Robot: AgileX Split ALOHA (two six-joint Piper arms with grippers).
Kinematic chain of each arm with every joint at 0, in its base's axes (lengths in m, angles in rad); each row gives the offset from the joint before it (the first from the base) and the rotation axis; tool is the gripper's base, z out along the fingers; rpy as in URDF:
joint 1: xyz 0 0 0.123 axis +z
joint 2: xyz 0 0 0 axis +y
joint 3: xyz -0.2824 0 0.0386 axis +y
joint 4: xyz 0.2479 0 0.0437 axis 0.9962 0 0.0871
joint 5: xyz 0 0 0 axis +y
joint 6: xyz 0.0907 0 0.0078 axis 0.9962 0 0.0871
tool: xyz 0 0 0 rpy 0 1.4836 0
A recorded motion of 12 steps. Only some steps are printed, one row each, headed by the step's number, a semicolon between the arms.
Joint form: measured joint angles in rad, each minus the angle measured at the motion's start. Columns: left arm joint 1, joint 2, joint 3, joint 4, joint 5, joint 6; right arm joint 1, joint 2, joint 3, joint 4, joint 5, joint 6.
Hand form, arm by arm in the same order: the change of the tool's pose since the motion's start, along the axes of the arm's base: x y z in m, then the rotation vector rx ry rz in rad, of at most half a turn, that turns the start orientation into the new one. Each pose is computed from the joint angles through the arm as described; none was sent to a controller.
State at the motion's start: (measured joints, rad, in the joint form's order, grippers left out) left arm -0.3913 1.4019 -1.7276 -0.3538 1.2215 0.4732; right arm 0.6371 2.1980 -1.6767 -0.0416 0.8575 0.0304
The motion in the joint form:
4: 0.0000 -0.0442 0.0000 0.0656 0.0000 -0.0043; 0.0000 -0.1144 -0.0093 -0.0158 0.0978 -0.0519
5: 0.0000 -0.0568 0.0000 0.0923 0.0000 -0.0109; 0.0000 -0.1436 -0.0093 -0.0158 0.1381 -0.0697
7: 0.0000 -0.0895 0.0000 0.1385 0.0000 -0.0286; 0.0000 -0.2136 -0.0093 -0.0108 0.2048 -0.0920
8: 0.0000 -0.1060 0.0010 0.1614 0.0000 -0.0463; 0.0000 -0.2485 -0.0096 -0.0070 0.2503 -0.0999
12: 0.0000 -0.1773 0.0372 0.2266 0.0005 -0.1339; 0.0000 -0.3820 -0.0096 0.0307 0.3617 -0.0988
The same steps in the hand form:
4: -0.0116 0.0105 0.0101 0.0359 -0.0612 0.0305; -0.0102 -0.0093 0.0517 -0.0110 -0.0380 0.0509
5: -0.0146 0.0142 0.0128 0.0497 -0.0786 0.0467; -0.0151 -0.0131 0.0636 -0.0224 -0.0317 0.0659
7: -0.0237 0.0221 0.0200 0.0650 -0.1153 0.0800; -0.0262 -0.0210 0.0920 -0.0229 -0.0353 0.0824
8: -0.0283 0.0260 0.0233 0.0674 -0.1285 0.1028; -0.0331 -0.0259 0.1056 -0.0279 -0.0260 0.0872
12: -0.0472 0.0398 0.0286 0.0538 -0.1401 0.1922; -0.0604 -0.0423 0.1562 0.0154 -0.0234 0.0782

